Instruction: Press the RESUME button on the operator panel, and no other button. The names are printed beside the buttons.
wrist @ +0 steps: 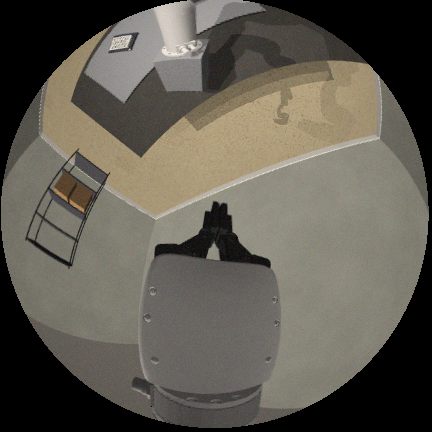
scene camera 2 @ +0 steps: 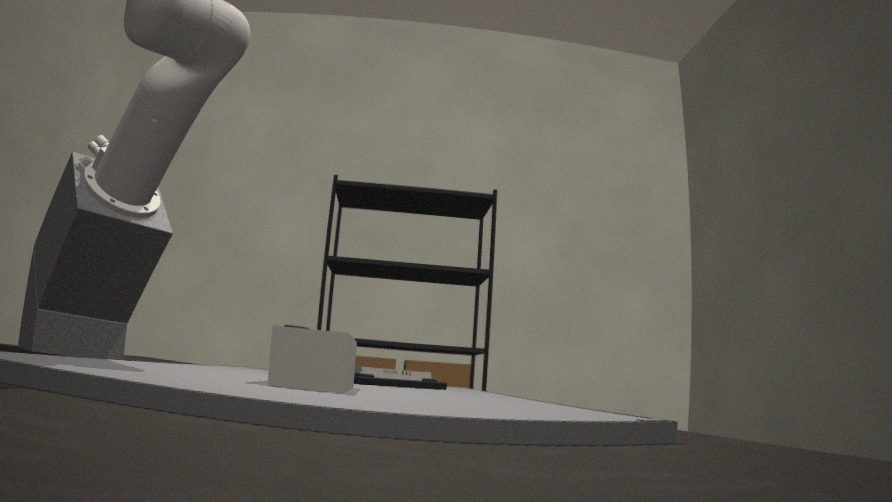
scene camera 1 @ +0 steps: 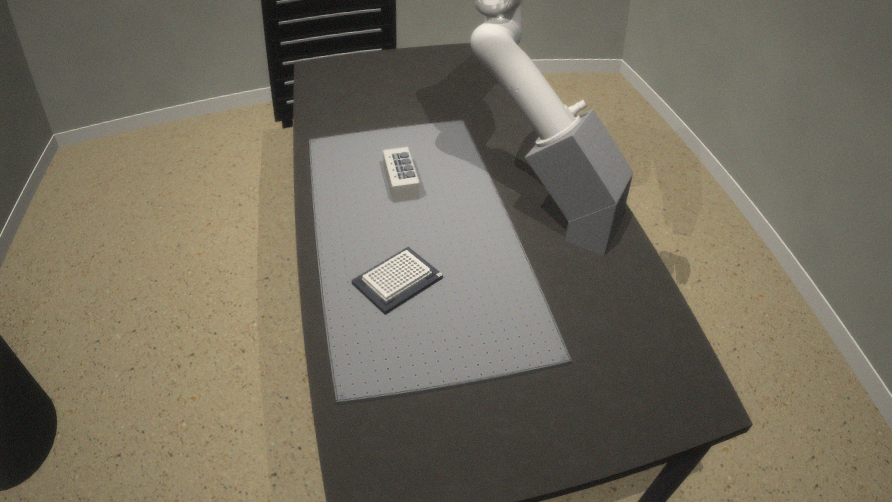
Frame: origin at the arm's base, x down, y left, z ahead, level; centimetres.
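Seen in the pictures: gripper, fingertip midpoint: [wrist: 217,210]; arm's base, link origin: [wrist: 181,47] [scene camera 2: 121,191] [scene camera 1: 559,132].
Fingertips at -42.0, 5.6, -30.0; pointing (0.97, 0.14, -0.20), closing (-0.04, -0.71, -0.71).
Note:
Pixels of each thing's middle, then the offset from my fingertips to it, as dx, dy, dz. Level surfaces: height alone.
- operator panel, body centre: [scene camera 2: 318,359] [scene camera 1: 400,173] +62.9, -24.1, +64.7
- white well plate, body centre: [scene camera 2: 384,373] [scene camera 1: 396,275] +63.8, +11.2, +71.4
- grey board, surface height: dx +65.7
The operator panel [scene camera 1: 401,191] [scene camera 2: 312,360] is a small white box on the grey perforated board. In the first scene view its top carries dark buttons in a row with small print beside them, too small to read, so I cannot tell which button is RESUME. The panel does not show in the wrist view. My gripper [wrist: 217,210] is shut and empty; its black fingertips touch, with wall behind them in the wrist view. It is out of both scene views, well away from the panel.
A white well plate [scene camera 1: 396,274] [wrist: 120,43] sits on a dark base on the grey board [scene camera 1: 449,337] [scene camera 2: 530,408]. The arm's grey pedestal [scene camera 1: 577,174] [scene camera 2: 102,268] stands beside the board. A black shelf rack [scene camera 2: 411,271] and a black slatted unit [scene camera 1: 330,42] stand off the table.

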